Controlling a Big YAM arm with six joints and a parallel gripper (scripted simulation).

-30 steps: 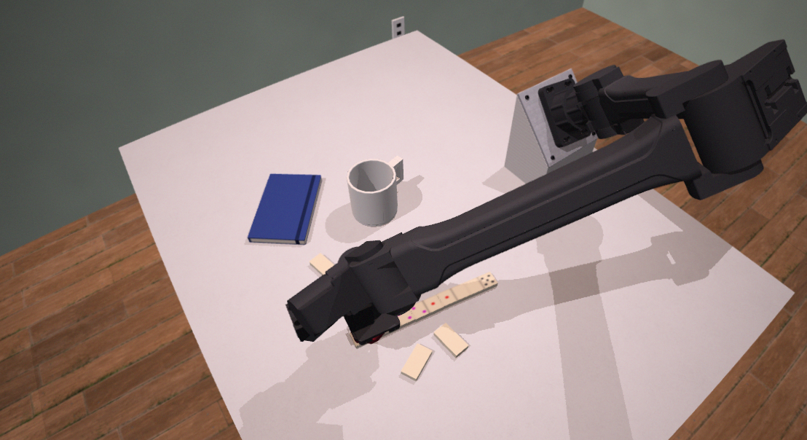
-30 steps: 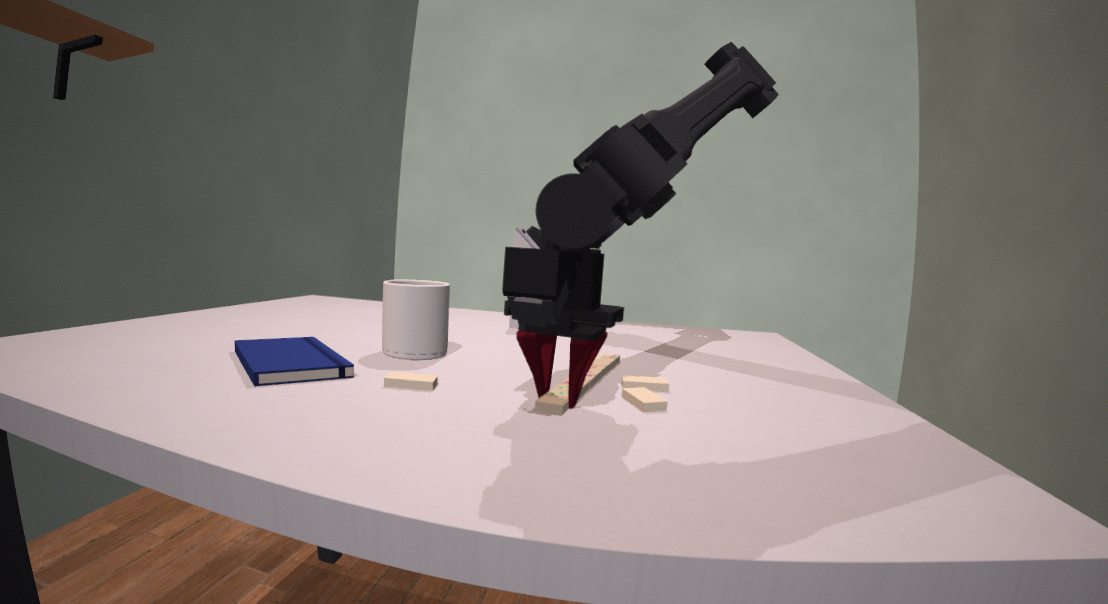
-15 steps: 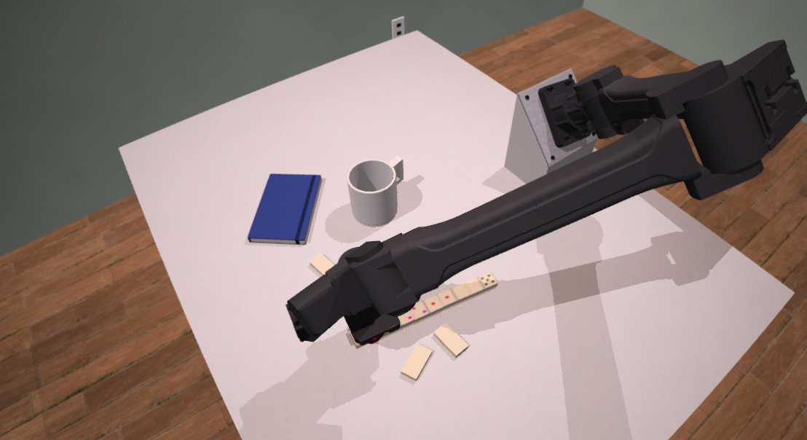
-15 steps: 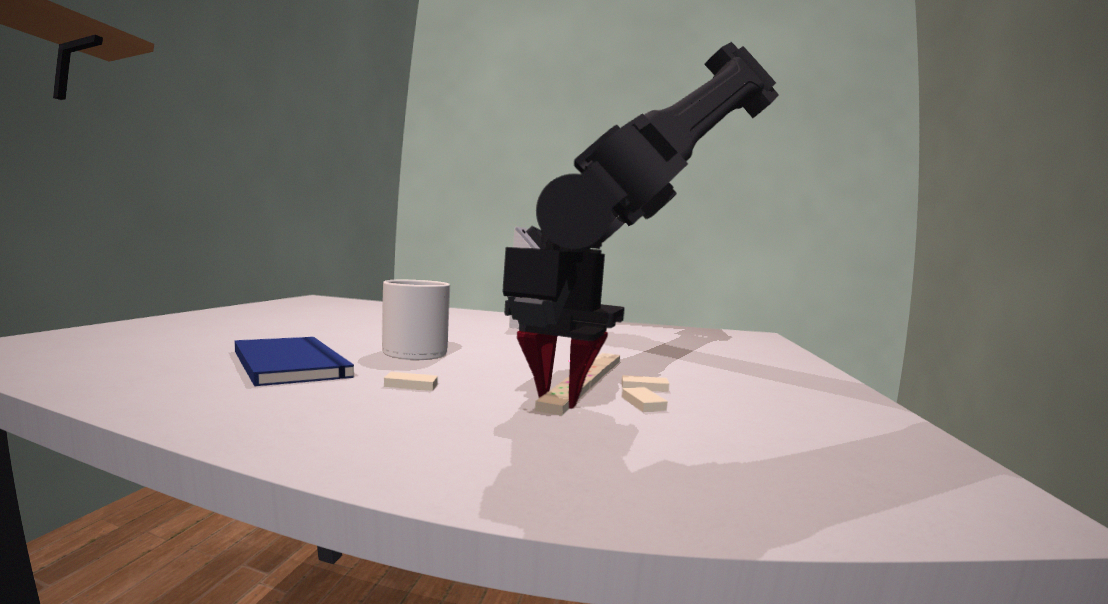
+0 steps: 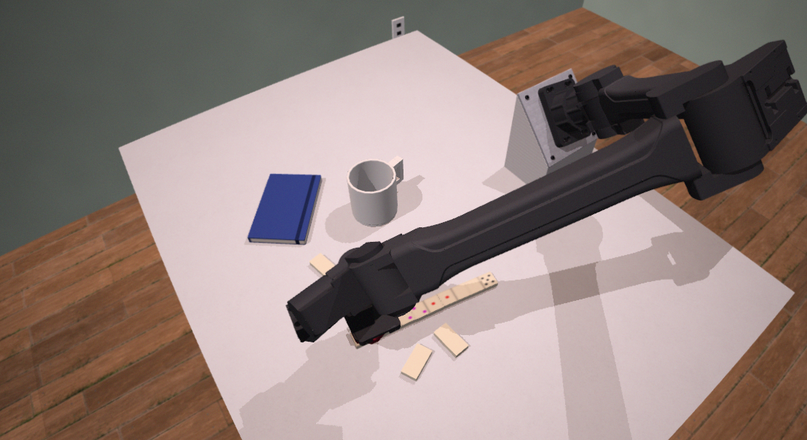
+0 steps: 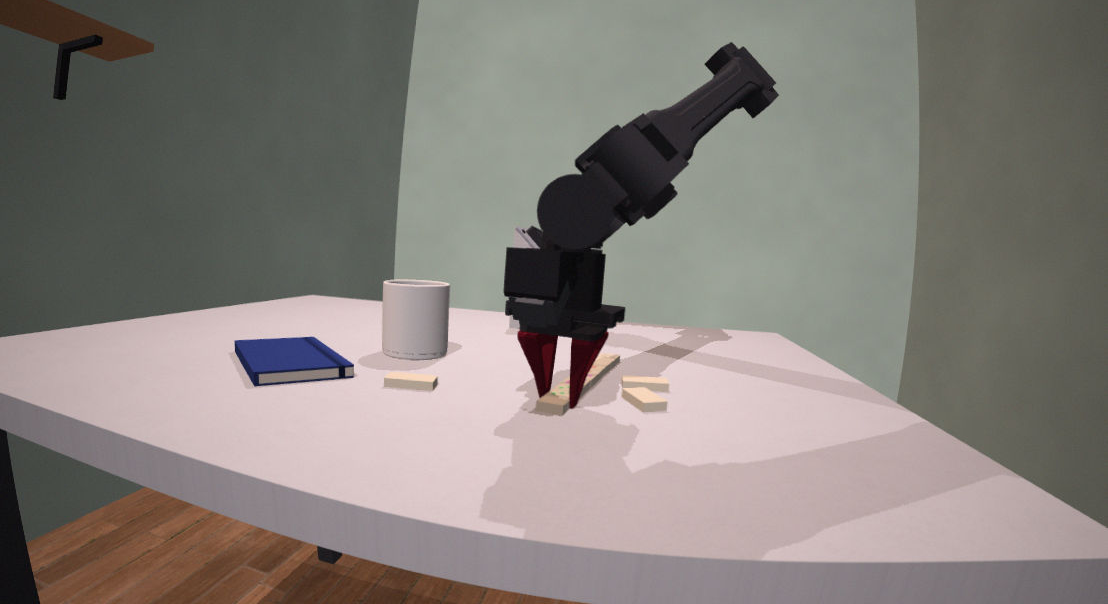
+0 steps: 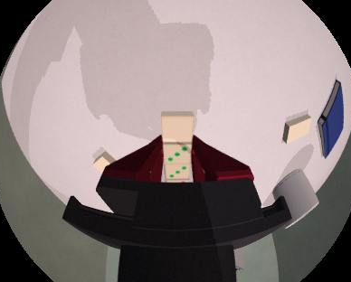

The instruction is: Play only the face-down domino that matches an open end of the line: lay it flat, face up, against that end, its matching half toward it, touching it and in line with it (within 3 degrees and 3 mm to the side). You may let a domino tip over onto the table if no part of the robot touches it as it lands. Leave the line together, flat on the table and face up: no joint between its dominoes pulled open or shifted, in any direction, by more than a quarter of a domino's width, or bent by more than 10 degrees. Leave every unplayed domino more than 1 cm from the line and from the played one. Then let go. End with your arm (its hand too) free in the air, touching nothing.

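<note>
Right now the domino is right at my hand. The rest, counted from my hand: white mug (23 cm to the right, 14 cm behind, 3 cm above); blue notebook (33 cm to the right, 1 cm ahead).
</note>
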